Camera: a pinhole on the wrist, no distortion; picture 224 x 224 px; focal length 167.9 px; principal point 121.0 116.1 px. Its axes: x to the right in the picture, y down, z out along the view. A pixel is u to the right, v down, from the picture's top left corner.
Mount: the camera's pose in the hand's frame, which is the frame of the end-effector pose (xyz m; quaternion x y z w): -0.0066 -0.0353 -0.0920 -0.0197 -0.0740 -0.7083 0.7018
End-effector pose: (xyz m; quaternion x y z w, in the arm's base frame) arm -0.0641 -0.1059 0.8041 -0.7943 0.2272 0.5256 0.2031
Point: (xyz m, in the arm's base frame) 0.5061 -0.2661 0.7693
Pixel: behind the camera
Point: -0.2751 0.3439 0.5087
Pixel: 198.5 172.1
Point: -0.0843 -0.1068 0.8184
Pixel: 70.1 107.0
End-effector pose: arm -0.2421 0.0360 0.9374 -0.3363 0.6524 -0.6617 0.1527
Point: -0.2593 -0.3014 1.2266
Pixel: outside the picture
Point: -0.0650 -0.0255 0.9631
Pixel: 160.6 78.1
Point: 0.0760 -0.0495 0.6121
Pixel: 34.6 31.8
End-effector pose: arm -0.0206 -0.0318 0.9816 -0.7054 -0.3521 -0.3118 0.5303
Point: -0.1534 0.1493 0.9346
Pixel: 198.1 81.3
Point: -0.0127 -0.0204 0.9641
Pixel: 70.1 126.2
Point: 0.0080 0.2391 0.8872
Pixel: 118.0 124.8
